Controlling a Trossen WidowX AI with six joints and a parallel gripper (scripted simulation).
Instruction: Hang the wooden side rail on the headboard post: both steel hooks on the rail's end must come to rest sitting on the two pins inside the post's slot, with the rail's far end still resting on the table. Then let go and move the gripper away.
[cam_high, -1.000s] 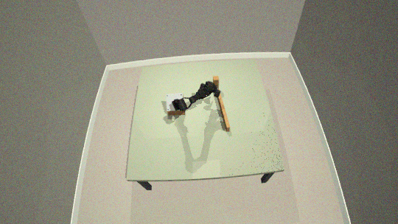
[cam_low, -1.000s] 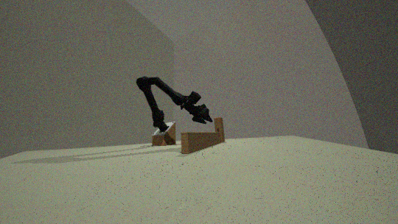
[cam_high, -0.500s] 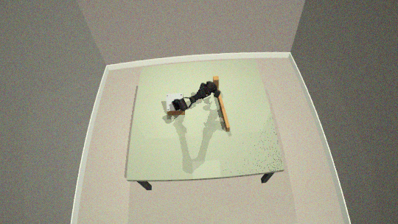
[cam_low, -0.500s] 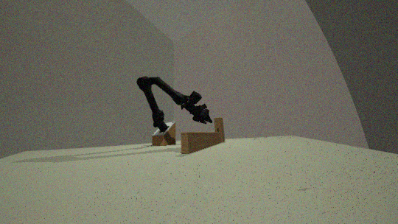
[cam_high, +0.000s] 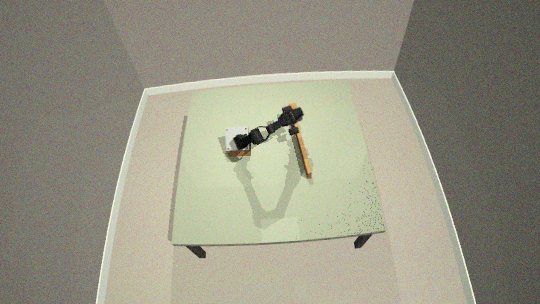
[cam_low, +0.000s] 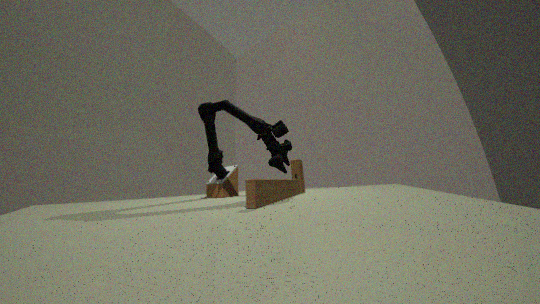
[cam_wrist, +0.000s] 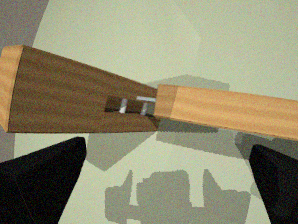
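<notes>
Right now my gripper tip is 1 cm short of the wooden headboard post, 10 cm to the right of it and 4 cm above it.
</notes>
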